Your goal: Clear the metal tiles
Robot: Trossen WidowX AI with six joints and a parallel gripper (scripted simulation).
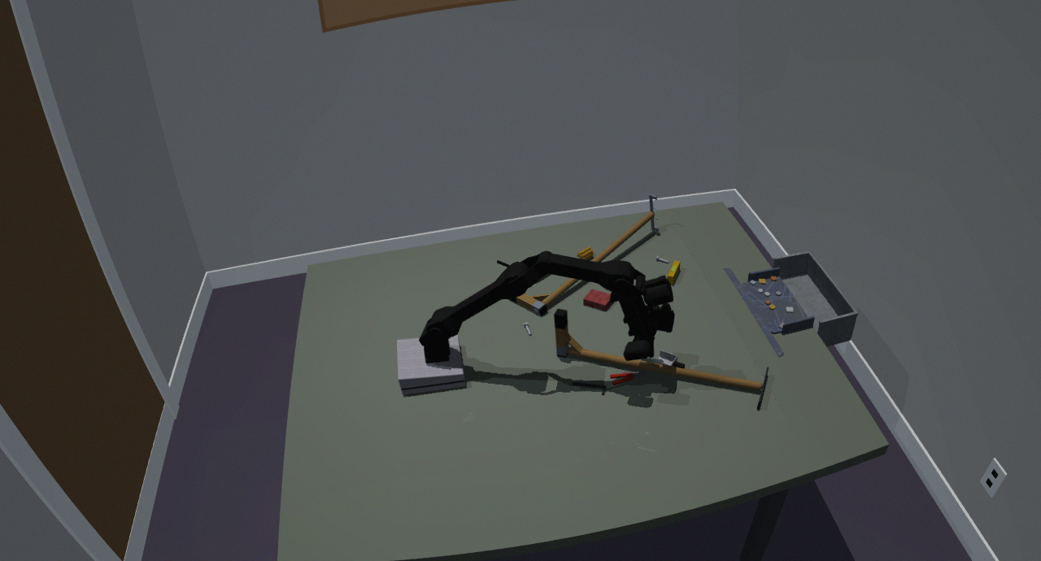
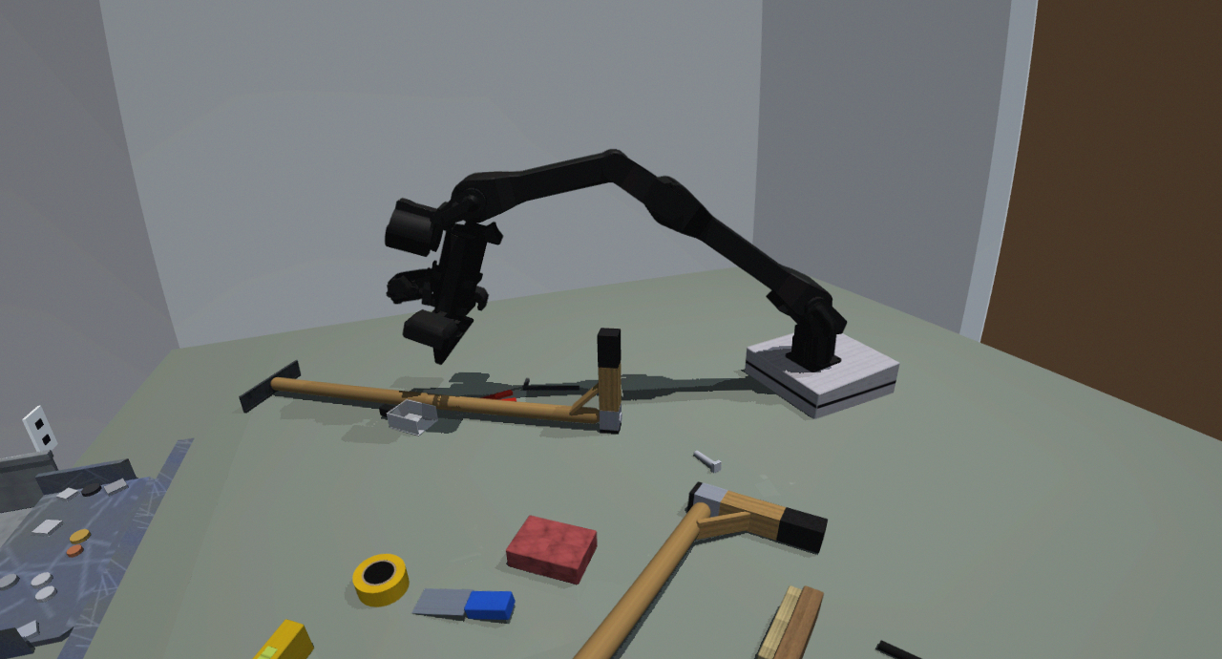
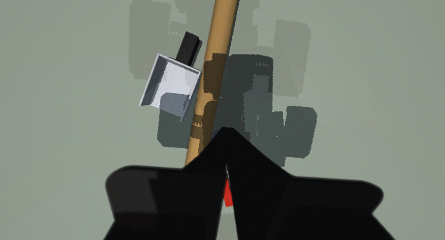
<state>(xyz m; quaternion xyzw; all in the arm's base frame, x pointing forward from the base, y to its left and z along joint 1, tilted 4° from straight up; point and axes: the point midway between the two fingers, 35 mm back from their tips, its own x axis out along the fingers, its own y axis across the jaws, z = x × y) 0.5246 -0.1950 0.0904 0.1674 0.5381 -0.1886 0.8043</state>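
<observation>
Now: the long scraper 30 mm ahead of my gripper tip and 10 mm below it. Also, from my gripper tip: hex key 150 mm behind, 70 mm below; metal bracket 70 mm below, 70 mm ahead, 20 mm to the left; tape roll 330 mm to the left, 120 mm ahead, 60 mm below.
</observation>
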